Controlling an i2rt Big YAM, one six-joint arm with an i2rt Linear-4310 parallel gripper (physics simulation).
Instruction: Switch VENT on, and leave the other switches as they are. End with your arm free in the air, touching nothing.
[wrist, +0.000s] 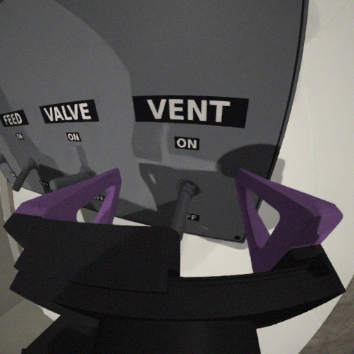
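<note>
The VENT switch (182, 207) is a dark lever under the VENT label (190, 110) on the grey panel (200, 45). Its lever points down, toward the OFF label (193, 217), and away from the ON label (187, 143). My gripper (177, 174) is open, with one purple finger to the left and one to the right of the lever. Nothing is between the fingertips that they touch; the lever stands in the gap, apart from both fingers. Part of its lower end is close behind the black gripper body.
The VALVE switch (70, 179) is left of VENT, partly behind the left finger. The FEED switch (25, 175) is farther left, and part of another lever (6, 165) shows at the left edge. A pale surface (330, 125) lies beyond the panel's right edge.
</note>
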